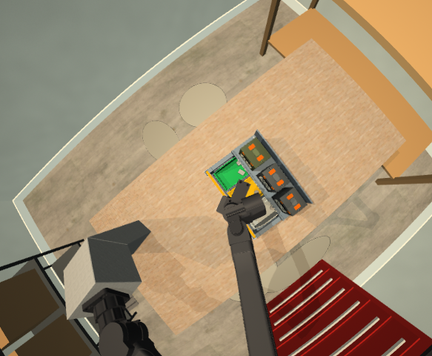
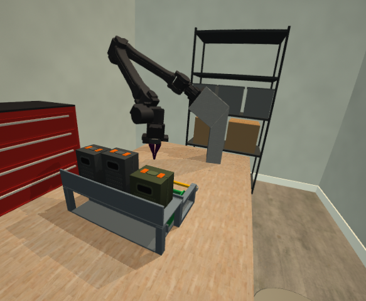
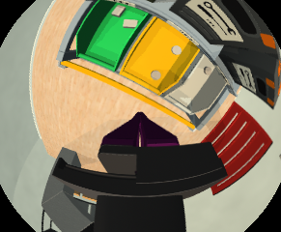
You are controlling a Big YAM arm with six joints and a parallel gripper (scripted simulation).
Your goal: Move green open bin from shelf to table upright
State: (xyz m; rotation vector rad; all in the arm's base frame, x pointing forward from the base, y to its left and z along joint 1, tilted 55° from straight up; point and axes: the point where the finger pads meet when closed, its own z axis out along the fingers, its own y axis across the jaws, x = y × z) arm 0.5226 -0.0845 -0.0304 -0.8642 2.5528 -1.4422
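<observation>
The thin yellow bar lies 90 mm below my hand. The rest, counted from my hand: green open bin (100 mm ahead, 110 mm to the left, 110 mm below); then yellow bin (100 mm ahead, 110 mm below); then pale grey bin (90 mm ahead, 110 mm to the right, 110 mm below).
</observation>
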